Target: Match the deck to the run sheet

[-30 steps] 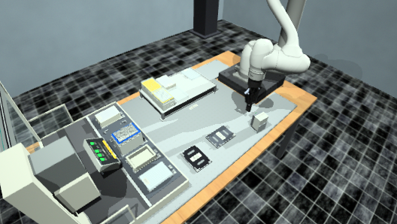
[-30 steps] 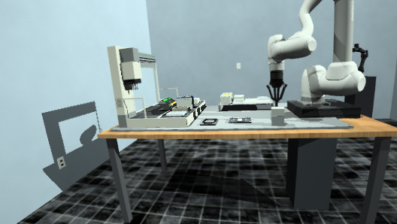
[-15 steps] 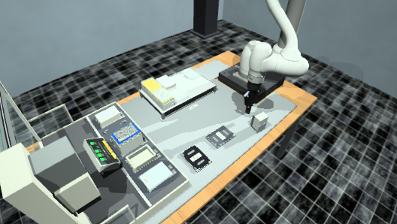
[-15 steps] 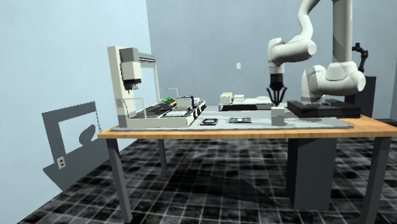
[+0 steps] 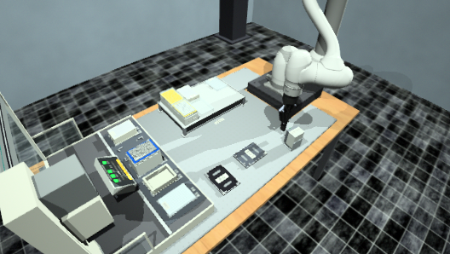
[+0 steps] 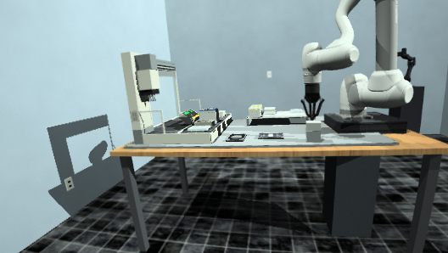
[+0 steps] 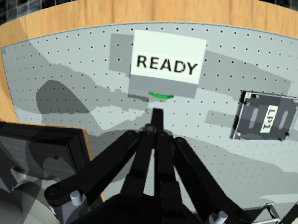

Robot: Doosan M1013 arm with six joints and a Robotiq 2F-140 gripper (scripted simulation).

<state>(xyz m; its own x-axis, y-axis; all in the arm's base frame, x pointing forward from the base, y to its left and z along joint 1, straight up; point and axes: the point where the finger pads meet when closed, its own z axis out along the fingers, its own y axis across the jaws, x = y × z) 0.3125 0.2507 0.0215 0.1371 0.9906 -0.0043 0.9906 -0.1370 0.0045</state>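
Right now the grey key box is 1 cm ahead of my hand, 6 cm to the left of it and 1 cm below it. Round my hand: clear cover: 34 cm ahead, 42 cm to the right, 4 cm above; yellow-rimmed tip rack: 33 cm ahead, 41 cm to the right, 2 cm above; shelf: 17 cm ahead, 48 cm to the right, 2 cm below.
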